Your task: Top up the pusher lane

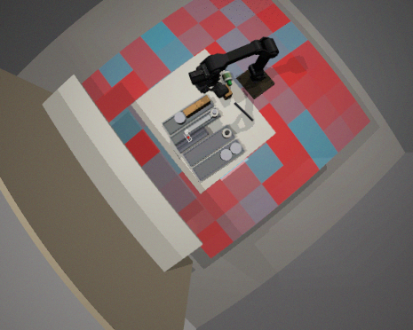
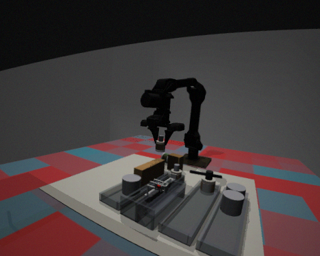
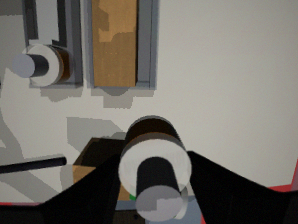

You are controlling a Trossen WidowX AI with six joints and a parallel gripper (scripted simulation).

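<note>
Right now the black bar is 18 cm to the left of my gripper tip, 12 cm below it and 10 cm behind it. The rest, counted from my gripper tip: red mark 23 cm ahead, 16 cm to the left, 5 cm below; sprung lane 20 cm ahead, 15 cm to the left, 10 cm below.
</note>
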